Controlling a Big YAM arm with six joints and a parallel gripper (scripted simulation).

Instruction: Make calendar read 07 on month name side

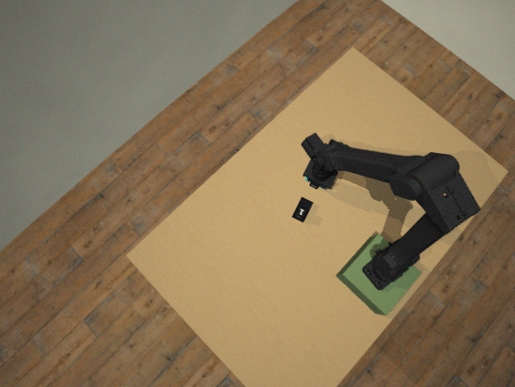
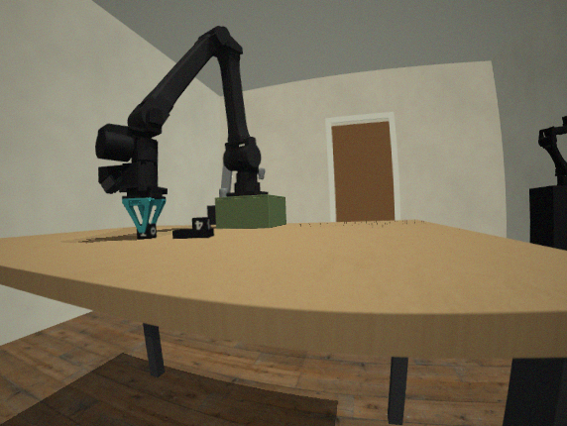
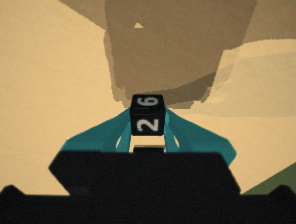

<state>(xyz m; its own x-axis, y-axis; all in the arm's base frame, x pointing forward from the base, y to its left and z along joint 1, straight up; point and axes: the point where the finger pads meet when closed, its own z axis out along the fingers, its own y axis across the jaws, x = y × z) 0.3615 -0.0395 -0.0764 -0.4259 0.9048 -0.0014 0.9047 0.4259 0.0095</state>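
My hand is 5 cm past the black calendar tray, 10 cm to the right of it and 1 cm above it. Round my hand: digit cube (1 cm below).
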